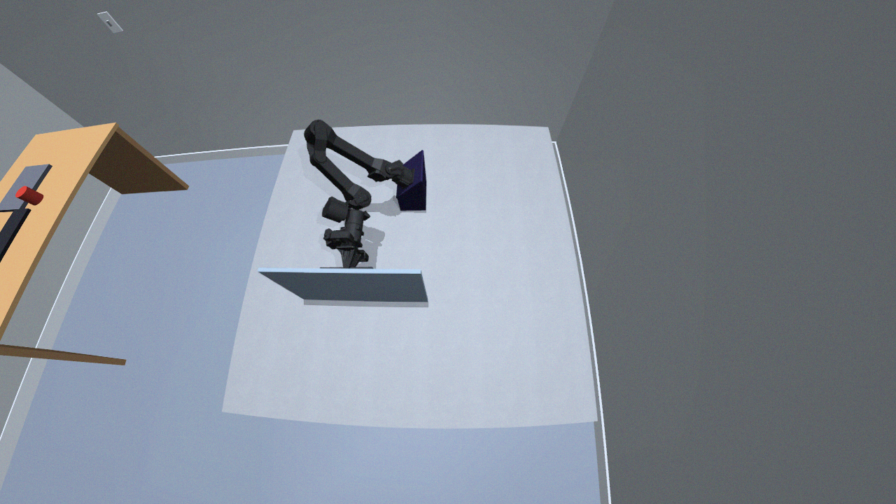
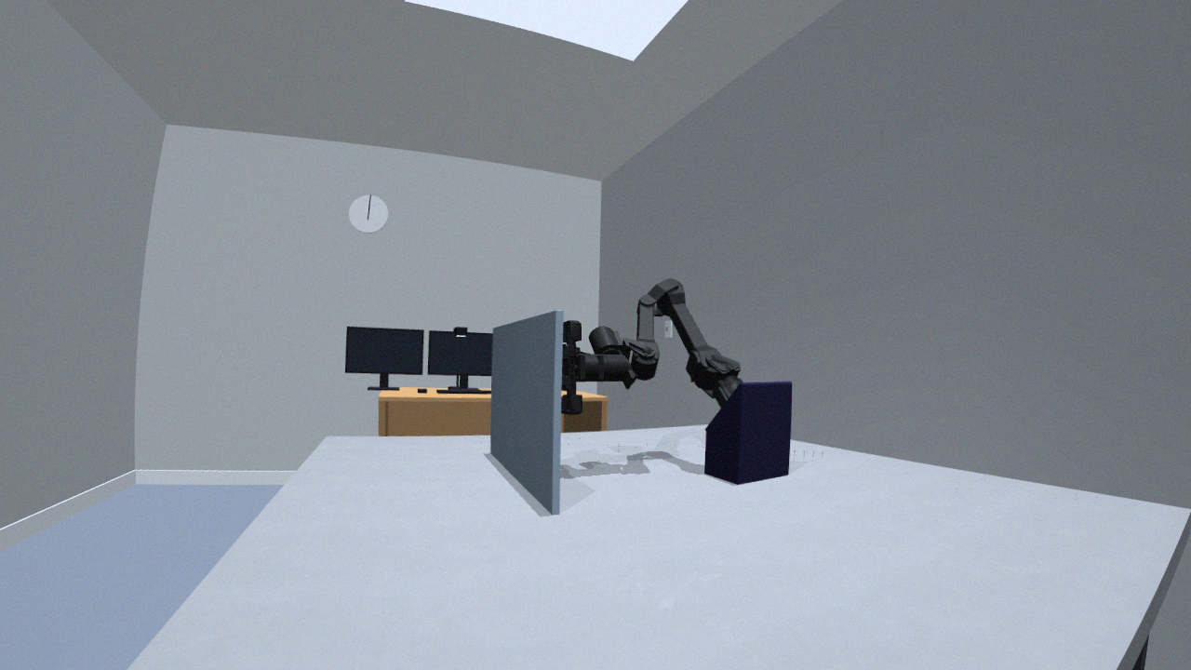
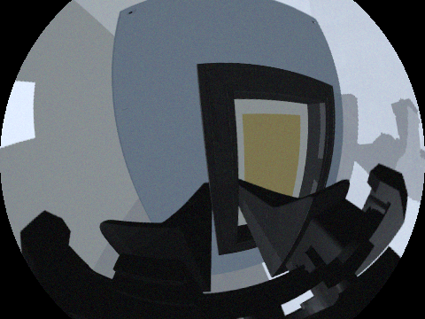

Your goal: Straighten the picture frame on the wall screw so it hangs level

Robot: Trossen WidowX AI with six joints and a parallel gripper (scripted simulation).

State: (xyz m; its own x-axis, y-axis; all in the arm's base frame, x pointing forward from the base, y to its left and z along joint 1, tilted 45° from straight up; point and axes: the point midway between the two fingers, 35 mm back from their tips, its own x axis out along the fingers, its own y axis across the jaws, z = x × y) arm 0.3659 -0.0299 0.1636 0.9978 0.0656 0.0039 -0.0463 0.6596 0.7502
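My gripper tip is now 5 cm above the picture frame. Also, from my gripper tip: wall panel: 6 cm below, 2 cm ahead.
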